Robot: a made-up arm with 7 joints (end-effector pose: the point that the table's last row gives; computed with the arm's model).
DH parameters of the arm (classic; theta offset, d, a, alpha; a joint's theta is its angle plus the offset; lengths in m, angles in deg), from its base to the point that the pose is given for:
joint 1: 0 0.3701 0 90
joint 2: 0 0.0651 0 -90
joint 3: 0 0.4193 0.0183 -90
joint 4: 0 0.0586 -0.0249 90
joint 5: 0 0.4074 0 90
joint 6: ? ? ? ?
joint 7: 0 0.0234 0 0
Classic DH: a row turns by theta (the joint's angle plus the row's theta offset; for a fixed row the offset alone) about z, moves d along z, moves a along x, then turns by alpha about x.
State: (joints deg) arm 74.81 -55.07 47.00 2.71 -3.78 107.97 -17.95
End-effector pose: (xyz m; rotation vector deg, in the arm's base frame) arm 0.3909 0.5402 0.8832 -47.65 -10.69 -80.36
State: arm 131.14 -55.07 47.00 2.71 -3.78 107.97 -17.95
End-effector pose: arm -0.2329 0.6248 0.8832 -34.14 -29.48 -27.23
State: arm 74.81 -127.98 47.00 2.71 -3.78 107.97 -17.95
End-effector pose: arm 0.4040 0.5885 -0.0753 -116.79 -47.41 -59.02
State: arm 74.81 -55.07 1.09 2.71 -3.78 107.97 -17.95
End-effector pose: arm 0.2813 0.5088 0.9678 -32.02 -36.66 -119.34
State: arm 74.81 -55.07 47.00 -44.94 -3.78 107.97 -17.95
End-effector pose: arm 0.4696 0.2041 0.8577 -27.25 35.90 -97.05
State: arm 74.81 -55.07 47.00 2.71 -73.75 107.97 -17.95
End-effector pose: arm 0.1981 0.4818 1.0365 -16.79 -51.86 -136.45
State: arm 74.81 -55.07 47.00 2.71 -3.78 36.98 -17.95
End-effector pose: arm 0.3765 0.7358 0.9289 -70.46 -74.63 -38.83
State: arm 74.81 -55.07 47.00 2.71 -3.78 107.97 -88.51
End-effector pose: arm 0.3909 0.5402 0.8832 -40.87 -45.28 -145.16
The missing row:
joint 6: 90 0.14 0.1718 90
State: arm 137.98 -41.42 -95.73 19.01 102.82 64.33 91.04
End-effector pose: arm -0.1186 0.6135 1.0608 -68.55 -6.53 47.83
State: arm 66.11 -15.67 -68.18 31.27 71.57 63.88 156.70
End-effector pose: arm 0.4775 0.0410 1.1546 -15.45 59.39 44.94
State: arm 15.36 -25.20 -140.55 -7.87 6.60 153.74 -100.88
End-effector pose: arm 0.2828 0.1639 0.9575 -84.95 30.67 -18.92
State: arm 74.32 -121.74 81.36 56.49 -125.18 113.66 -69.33
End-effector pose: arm -0.0747 0.7234 0.2201 37.96 -96.99 -88.60
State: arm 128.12 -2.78 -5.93 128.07 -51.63 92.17 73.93
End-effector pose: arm -0.3165 0.4203 0.6930 -83.17 -100.56 -17.22
